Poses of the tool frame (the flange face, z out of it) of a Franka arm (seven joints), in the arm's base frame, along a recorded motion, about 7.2 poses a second.
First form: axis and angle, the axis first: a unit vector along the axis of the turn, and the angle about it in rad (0 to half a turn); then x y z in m.
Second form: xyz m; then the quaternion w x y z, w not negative. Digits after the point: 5 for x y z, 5 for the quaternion.
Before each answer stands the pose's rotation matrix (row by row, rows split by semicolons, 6 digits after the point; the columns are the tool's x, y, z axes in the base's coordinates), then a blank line. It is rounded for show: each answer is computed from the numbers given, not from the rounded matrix.
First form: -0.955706 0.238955 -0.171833 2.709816 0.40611 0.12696 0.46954
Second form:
0.834698 -0.363873 0.413371; -0.507692 -0.799265 0.321596; 0.213373 -0.478301 -0.851880

0.40611 0.12696 0.46954 0.21422 -0.93352 0.23341 -0.16784
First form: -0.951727 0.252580 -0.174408 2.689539 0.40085 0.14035 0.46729
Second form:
0.821034 -0.380445 0.425635; -0.532812 -0.778367 0.332049; 0.204974 -0.499407 -0.841771

0.40085 0.14035 0.46729 0.22411 -0.92752 0.24616 -0.16997
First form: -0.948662 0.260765 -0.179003 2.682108 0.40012 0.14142 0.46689
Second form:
0.810295 -0.389713 0.437660; -0.548483 -0.767337 0.332204; 0.206368 -0.509233 -0.835520

0.40012 0.14142 0.46689 0.22773 -0.92374 0.25391 -0.17430
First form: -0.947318 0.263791 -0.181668 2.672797 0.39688 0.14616 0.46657
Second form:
0.805890 -0.390748 0.444812; -0.554907 -0.760449 0.337335; 0.206444 -0.518684 -0.829667

0.39688 0.14616 0.46657 0.23226 -0.92141 0.25658 -0.17670
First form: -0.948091 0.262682 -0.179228 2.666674 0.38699 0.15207 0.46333
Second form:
0.808943 -0.388576 0.441159; -0.552485 -0.758963 0.344580; 0.200928 -0.522479 -0.828640

0.38699 0.15207 0.46333 0.23523 -0.92149 0.25531 -0.17420
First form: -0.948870 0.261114 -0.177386 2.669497 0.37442 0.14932 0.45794
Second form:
0.811607 -0.387758 0.436964; -0.549092 -0.761714 0.343933; 0.199479 -0.519072 -0.831128

0.37442 0.14932 0.45794 0.23386 -0.92256 0.25387 -0.17247
